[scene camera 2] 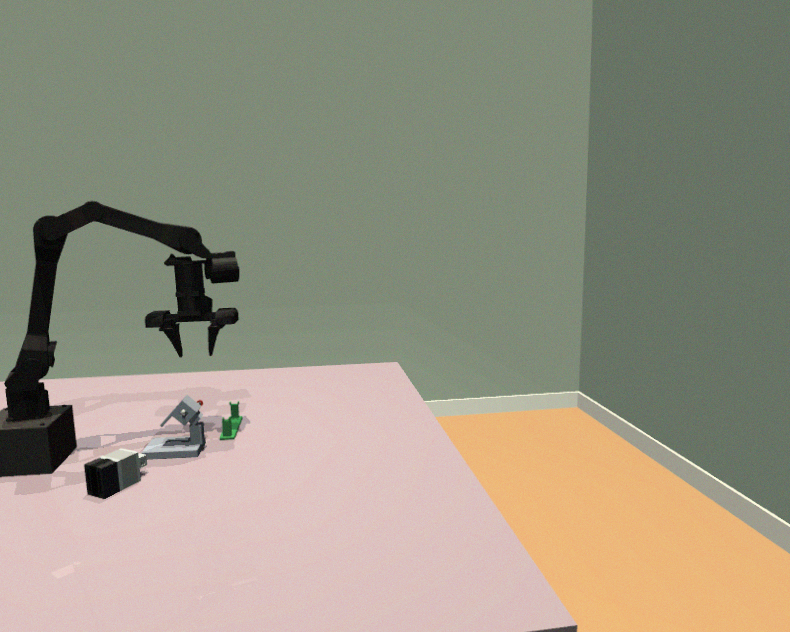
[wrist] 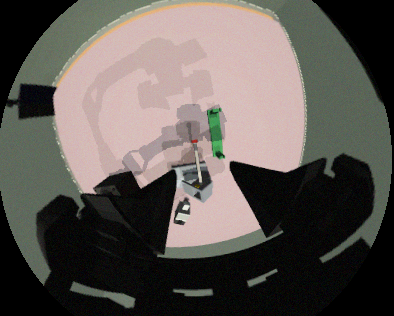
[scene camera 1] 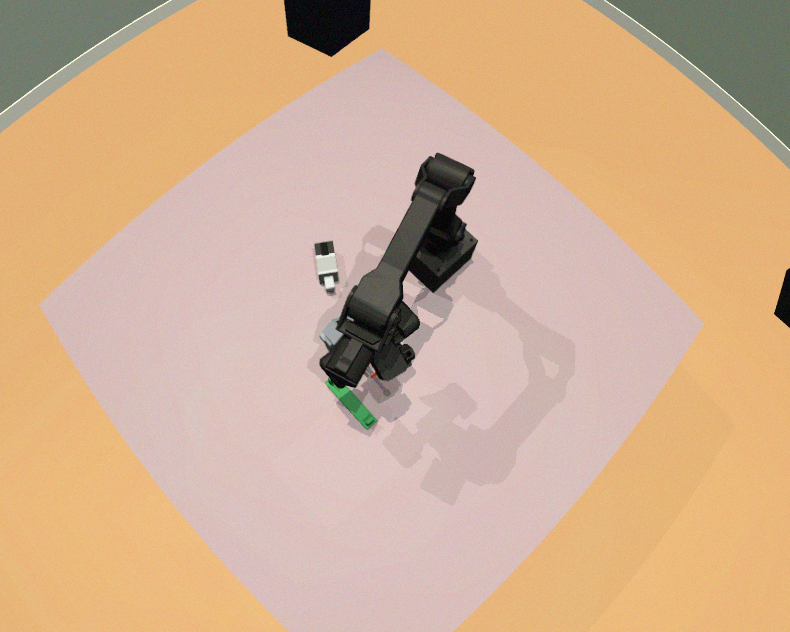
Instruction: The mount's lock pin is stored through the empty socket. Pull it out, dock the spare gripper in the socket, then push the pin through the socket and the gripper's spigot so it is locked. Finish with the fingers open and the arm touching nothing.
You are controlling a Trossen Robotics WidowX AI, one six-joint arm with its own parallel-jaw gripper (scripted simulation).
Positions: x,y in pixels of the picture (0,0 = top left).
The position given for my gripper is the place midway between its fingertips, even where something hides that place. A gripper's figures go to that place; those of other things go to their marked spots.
Scene:
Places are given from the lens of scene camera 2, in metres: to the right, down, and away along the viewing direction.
my gripper [scene camera 2: 196,356]: -0.43, 0.09, 1.32
spare gripper [scene camera 2: 110,474]: -0.49, 0.28, 1.04

